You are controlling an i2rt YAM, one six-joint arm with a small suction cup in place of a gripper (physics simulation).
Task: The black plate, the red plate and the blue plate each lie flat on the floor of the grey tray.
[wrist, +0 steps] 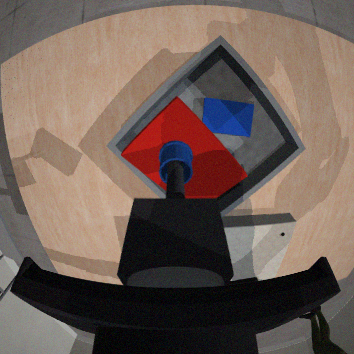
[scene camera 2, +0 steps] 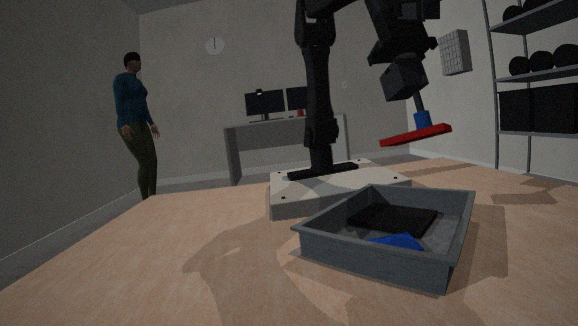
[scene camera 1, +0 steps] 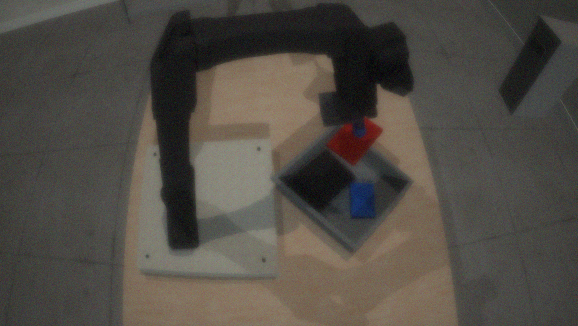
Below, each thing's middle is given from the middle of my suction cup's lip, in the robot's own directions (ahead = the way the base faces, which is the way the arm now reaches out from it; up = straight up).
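Counting from my suction cup, the red plate [scene camera 1: 350, 148] is 20 mm below, 10 mm behind and 10 mm to the right. There's a grey tray [scene camera 2: 326, 237] that's 150 mm below my suction cup, 40 mm to the right of it and 20 mm behind it. The blue plate [scene camera 1: 362, 202] is 170 mm below my suction cup, 20 mm ahead of it and 80 mm to the right of it, and the black plate [scene camera 1: 317, 183] is 170 mm below my suction cup as well, but 70 mm behind it and 20 mm to the right of it.
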